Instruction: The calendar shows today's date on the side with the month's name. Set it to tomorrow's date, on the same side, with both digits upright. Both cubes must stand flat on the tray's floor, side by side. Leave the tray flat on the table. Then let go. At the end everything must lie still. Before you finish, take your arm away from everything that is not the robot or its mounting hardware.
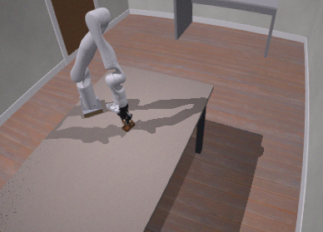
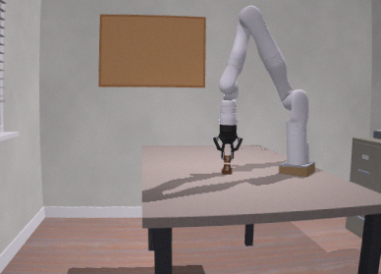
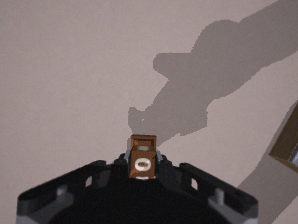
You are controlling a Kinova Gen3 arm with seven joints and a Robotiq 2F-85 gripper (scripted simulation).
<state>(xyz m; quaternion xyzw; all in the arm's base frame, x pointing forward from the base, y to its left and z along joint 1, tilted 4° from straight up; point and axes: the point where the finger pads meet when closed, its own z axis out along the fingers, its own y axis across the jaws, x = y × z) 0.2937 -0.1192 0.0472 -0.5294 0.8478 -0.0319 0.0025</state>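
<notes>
My hand is 1 cm above the brown number cube. Also, from my hand: brown calendar tray 6 cm below, 1 cm to the left, 1 cm ahead; digit cube 5 cm below, 3 cm to the left, 1 cm ahead.
</notes>
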